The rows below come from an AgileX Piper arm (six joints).
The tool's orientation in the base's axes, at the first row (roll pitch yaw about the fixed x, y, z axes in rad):
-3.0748, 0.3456, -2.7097
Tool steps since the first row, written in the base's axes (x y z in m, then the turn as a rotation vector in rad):
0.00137, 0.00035, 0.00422, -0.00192, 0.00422, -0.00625
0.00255, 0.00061, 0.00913, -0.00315, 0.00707, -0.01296
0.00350, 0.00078, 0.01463, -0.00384, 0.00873, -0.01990
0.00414, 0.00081, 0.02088, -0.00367, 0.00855, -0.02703
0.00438, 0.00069, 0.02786, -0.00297, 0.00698, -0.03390
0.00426, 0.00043, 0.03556, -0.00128, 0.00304, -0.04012
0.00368, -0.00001, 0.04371, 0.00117, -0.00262, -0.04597
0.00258, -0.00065, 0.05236, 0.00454, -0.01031, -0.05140
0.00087, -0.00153, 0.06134, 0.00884, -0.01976, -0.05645
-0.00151, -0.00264, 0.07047, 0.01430, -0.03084, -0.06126
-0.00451, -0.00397, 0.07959, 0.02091, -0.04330, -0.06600
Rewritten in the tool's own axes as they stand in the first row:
-0.00274, -0.00049, -0.00347, 0.00210, 0.00502, 0.00557
-0.00551, -0.00103, -0.00767, 0.00430, 0.00854, 0.01168
-0.00825, -0.00159, -0.01250, 0.00658, 0.01077, 0.01810
-0.01093, -0.00221, -0.01815, 0.00893, 0.01098, 0.02484
-0.01345, -0.00286, -0.02463, 0.01127, 0.00970, 0.03139
-0.01586, -0.00353, -0.03192, 0.01349, 0.00581, 0.03748
-0.01795, -0.00422, -0.03980, 0.01560, 0.00002, 0.04334
-0.01969, -0.00491, -0.04834, 0.01759, -0.00802, 0.04894
-0.02092, -0.00560, -0.05742, 0.01935, -0.01806, 0.05436
-0.02154, -0.00624, -0.06687, 0.02068, -0.03007, 0.05980
-0.02154, -0.00684, -0.07655, 0.02154, -0.04381, 0.06546

